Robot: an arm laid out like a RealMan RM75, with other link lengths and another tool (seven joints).
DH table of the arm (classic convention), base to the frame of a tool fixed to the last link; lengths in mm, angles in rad. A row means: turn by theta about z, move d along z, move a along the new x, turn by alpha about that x. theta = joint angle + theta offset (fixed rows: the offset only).
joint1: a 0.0; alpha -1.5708; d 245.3; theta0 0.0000
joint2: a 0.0; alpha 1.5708; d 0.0; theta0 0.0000
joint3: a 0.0; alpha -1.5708; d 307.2; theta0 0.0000
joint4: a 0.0; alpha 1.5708; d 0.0; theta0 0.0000
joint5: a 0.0; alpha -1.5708; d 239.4; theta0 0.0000
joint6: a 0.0; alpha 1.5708; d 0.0; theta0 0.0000
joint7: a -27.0; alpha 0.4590; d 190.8; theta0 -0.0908
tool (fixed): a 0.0; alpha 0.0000; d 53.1; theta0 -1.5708
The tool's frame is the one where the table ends.
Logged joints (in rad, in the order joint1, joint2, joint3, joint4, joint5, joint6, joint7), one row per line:
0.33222, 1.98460, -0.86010, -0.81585, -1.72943, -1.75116, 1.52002
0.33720, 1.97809, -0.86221, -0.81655, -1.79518, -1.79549, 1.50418
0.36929, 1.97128, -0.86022, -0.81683, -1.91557, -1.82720, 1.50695
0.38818, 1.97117, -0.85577, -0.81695, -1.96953, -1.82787, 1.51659
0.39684, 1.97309, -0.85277, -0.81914, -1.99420, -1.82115, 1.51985
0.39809, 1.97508, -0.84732, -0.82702, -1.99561, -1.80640, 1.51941
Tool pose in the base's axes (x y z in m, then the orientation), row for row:
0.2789, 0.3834, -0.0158, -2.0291, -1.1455, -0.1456
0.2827, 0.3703, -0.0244, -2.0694, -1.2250, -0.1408
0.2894, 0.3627, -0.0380, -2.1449, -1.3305, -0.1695
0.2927, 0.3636, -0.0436, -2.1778, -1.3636, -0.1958
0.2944, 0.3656, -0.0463, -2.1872, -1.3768, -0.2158
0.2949, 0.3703, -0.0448, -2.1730, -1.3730, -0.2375
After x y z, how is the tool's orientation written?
As a rotation vector, in radians.
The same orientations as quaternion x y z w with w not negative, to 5 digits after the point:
-0.79934, -0.45125, -0.05736, 0.39261
-0.80206, -0.47478, -0.05457, 0.35820
-0.80851, -0.50152, -0.06389, 0.30118
-0.81166, -0.50821, -0.07297, 0.27860
-0.81188, -0.51106, -0.08010, 0.27065
-0.80899, -0.51116, -0.08842, 0.27646

